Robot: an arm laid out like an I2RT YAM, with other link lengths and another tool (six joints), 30 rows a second.
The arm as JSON. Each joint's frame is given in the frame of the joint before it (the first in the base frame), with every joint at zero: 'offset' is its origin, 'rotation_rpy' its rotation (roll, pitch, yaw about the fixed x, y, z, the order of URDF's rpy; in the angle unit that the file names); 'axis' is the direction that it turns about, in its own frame. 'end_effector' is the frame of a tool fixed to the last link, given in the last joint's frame.
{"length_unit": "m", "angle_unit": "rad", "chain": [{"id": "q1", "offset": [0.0, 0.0, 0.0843], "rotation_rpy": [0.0, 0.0, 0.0], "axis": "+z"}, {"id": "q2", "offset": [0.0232, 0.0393, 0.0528], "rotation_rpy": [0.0, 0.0, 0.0], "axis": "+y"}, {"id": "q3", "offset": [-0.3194, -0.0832, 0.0], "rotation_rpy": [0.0, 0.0, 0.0], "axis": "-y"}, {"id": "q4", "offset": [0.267, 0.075, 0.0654], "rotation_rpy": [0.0, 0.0, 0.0], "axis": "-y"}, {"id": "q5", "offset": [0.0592, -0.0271, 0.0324], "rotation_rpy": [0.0, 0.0, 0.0], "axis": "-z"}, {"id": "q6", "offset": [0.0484, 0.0, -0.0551], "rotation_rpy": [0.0, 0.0, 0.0], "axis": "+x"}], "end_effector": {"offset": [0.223, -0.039, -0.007], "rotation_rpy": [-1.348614, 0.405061, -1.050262]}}
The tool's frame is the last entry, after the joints.
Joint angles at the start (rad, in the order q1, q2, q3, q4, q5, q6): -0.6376, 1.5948, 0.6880, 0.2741, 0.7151, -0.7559
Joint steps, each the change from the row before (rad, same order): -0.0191, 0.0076, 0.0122, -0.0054, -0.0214, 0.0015; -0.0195, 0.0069, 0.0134, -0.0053, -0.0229, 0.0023; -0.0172, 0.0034, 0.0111, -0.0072, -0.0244, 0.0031; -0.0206, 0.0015, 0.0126, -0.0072, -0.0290, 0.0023; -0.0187, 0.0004, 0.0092, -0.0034, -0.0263, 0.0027; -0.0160, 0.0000, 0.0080, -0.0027, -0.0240, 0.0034; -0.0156, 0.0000, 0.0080, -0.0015, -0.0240, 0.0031; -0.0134, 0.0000, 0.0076, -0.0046, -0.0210, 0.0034; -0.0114, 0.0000, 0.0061, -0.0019, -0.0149, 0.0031; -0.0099, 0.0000, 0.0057, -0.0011, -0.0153, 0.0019
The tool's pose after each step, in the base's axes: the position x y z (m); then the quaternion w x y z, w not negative. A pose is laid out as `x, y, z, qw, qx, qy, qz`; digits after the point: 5 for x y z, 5 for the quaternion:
0.23594, -0.42816, 0.14049, 0.02774, -0.45775, 0.79326, -0.40055
0.23573, -0.43372, 0.13935, 0.03414, -0.45449, 0.79559, -0.39914
0.23595, -0.43803, 0.13826, 0.04175, -0.45226, 0.79735, -0.39744
0.23609, -0.44319, 0.13825, 0.05092, -0.44952, 0.79872, -0.39672
0.23593, -0.44771, 0.13849, 0.05967, -0.44653, 0.79961, -0.39708
0.23611, -0.45152, 0.13890, 0.06814, -0.44382, 0.80010, -0.39777
0.23656, -0.45536, 0.13970, 0.07673, -0.44124, 0.80014, -0.39900
0.23676, -0.45841, 0.14001, 0.08409, -0.43914, 0.80053, -0.39905
0.23629, -0.46132, 0.14090, 0.08937, -0.43639, 0.80088, -0.40020
0.23662, -0.46386, 0.14184, 0.09481, -0.43475, 0.80061, -0.40128

